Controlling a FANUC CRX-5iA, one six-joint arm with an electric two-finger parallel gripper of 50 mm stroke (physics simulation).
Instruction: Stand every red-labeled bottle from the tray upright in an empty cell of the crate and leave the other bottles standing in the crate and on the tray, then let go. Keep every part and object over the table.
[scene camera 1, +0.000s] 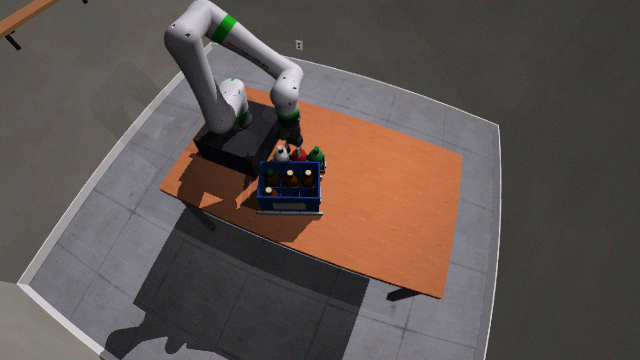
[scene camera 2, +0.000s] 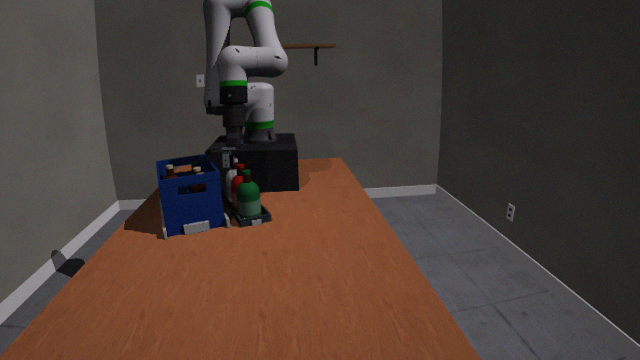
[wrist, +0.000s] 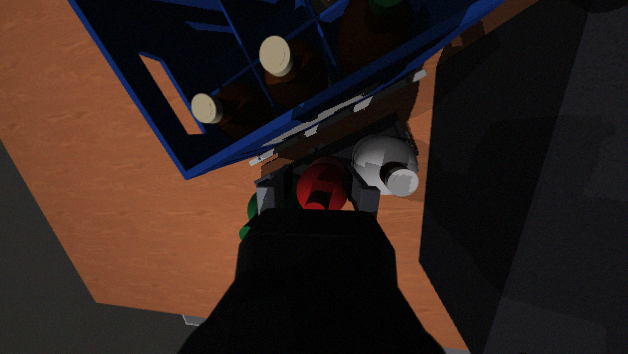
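Pixels of known places: gripper, between the fingertips: (scene camera 1: 294, 154) (scene camera 2: 228, 166) (wrist: 318, 175); arm's base, origin of its link: (scene camera 1: 238, 120) (scene camera 2: 259, 140).
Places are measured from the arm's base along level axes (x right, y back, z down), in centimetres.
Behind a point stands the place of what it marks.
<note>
The red-labeled bottle (scene camera 1: 300, 156) {x 4.2, y -38.3, z 5.2 cm} (scene camera 2: 236, 187) {x 3.7, y -40.1, z 7.6 cm} (wrist: 320, 181) {x 4.8, y -36.4, z 4.9 cm} stands upright on the small dark tray (scene camera 2: 267, 216) {x -6.5, y -47.1, z 15.1 cm}, between the white bottle (scene camera 1: 281, 156) {x 8.1, y -29.8, z 5.2 cm} (scene camera 2: 231, 182) (wrist: 380, 156) {x 7.7, y -29.7, z 4.8 cm} and the green bottle (scene camera 1: 315, 157) {x 1.7, y -45.2, z 5.2 cm} (scene camera 2: 248, 192) {x -1.4, y -47.9, z 6.8 cm} (wrist: 252, 204) {x 1.3, y -46.1, z 5.2 cm}. My gripper (scene camera 1: 293, 148) {x 6.5, y -36.2, z 1.5 cm} (wrist: 318, 175) {x 6.5, y -36.2, z 1.5 cm} is open and empty, above the tray; in the wrist view its fingers appear on either side of the red bottle's top. The blue crate (scene camera 1: 264, 203) {x 33.6, y -34.3, z 5.5 cm} (scene camera 2: 192, 212) {x 15.5, y -53.3, z 10.6 cm} (wrist: 225, 155) {x 9.0, y -44.3, z -0.6 cm} holds three cream-capped brown bottles and one green-capped one. Its front middle and front right cells look empty in scene camera 1.
The crate stands right beside the tray, with high walls and white brackets (scene camera 2: 196, 227) {x 14.7, y -54.2, z 15.2 cm} at its base. The black robot pedestal (scene camera 1: 235, 137) {x 10.6, y -5.1, z -0.3 cm} (scene camera 2: 277, 167) {x -8.6, y -18.5, z 7.3 cm} (wrist: 465, 175) {x 4.8, y -19.2, z 7.6 cm} is close to the white bottle's side. The wooden table (scene camera 1: 390, 200) {x 2.0, y -87.7, z 16.9 cm} (scene camera 2: 280, 285) {x -11.9, y -82.2, z 16.9 cm} extends away from the pedestal.
</note>
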